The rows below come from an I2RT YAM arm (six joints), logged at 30 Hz.
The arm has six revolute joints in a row. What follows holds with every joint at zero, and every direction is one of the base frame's. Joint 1 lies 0.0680 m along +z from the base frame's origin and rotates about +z. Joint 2 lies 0.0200 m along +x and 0.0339 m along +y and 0.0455 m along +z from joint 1 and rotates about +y. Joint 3 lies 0.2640 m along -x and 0.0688 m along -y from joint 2 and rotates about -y. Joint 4 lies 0.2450 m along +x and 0.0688 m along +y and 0.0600 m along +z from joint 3 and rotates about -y. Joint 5 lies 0.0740 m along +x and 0.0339 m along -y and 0.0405 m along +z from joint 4 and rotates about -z. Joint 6 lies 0.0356 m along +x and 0.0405 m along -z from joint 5 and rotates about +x. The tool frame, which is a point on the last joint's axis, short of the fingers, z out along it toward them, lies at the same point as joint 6; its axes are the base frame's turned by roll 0.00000, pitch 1.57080 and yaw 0.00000 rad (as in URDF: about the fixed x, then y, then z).
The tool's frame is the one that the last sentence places.
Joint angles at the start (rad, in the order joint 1, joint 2, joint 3, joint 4, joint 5, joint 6):
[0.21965, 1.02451, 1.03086, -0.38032, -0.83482, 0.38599]
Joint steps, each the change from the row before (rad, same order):
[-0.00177, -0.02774, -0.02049, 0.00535, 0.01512, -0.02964]
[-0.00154, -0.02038, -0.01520, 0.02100, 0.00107, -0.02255]
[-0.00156, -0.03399, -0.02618, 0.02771, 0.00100, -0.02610]
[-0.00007, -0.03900, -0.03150, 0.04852, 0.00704, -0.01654]
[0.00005, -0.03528, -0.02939, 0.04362, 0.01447, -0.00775]
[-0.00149, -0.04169, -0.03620, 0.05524, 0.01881, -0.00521]
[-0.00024, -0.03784, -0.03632, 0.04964, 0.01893, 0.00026]
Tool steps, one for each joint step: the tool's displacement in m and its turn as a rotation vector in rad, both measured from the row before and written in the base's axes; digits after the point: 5 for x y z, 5 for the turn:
[-0.00550, -0.00199, -0.00111, -0.01611, -0.03884, -0.00867]
[-0.00371, -0.00118, 0.00071, -0.00530, -0.04485, 0.00271]
[-0.00648, -0.00177, 0.00006, -0.00519, -0.05700, 0.00306]
[-0.00686, -0.00169, 0.00087, 0.00197, -0.06922, -0.00381]
[-0.00598, -0.00166, 0.00023, 0.00354, -0.05561, -0.01291]
[-0.00683, -0.00225, -0.00009, 0.00714, -0.06437, -0.01945]
[-0.00605, -0.00185, -0.00152, 0.00897, -0.05022, -0.01908]

